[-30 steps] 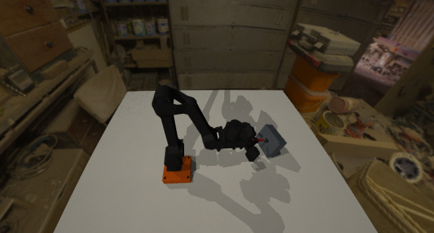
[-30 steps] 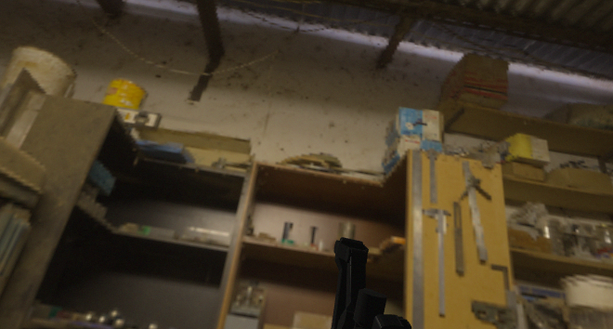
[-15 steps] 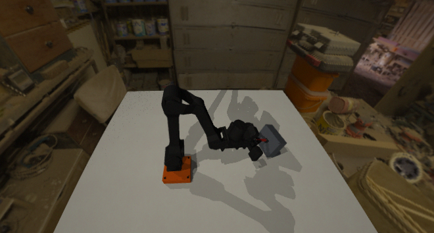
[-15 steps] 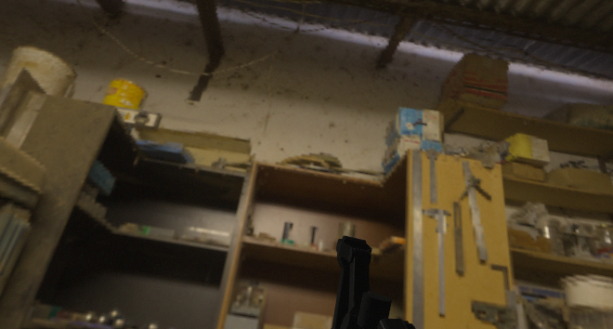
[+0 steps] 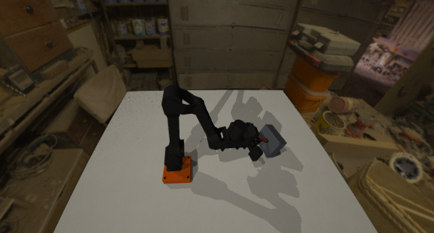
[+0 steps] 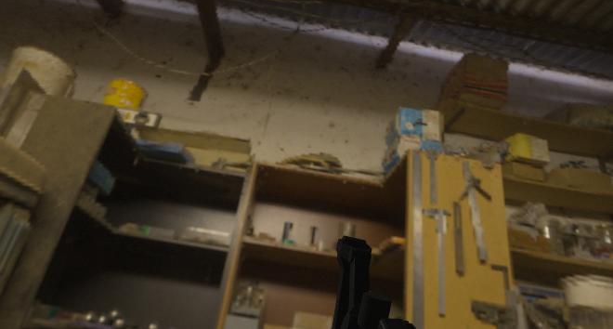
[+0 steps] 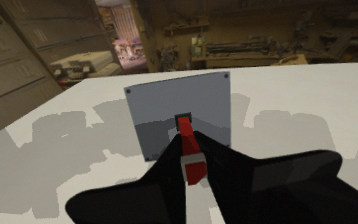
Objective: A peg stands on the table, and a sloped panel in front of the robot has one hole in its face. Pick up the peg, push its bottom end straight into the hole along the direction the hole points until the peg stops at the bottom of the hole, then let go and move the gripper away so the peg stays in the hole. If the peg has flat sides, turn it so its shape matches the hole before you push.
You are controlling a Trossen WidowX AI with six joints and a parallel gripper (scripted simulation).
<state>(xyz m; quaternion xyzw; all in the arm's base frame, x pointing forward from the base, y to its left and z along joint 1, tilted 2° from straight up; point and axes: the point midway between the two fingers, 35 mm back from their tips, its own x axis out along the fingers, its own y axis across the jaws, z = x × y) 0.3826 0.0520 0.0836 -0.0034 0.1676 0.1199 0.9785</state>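
My gripper tip is now 7 cm short of the dark sloped panel, 2 cm to the right of it and 3 cm above it. Also, from my gripper tip: red peg 2 cm behind.
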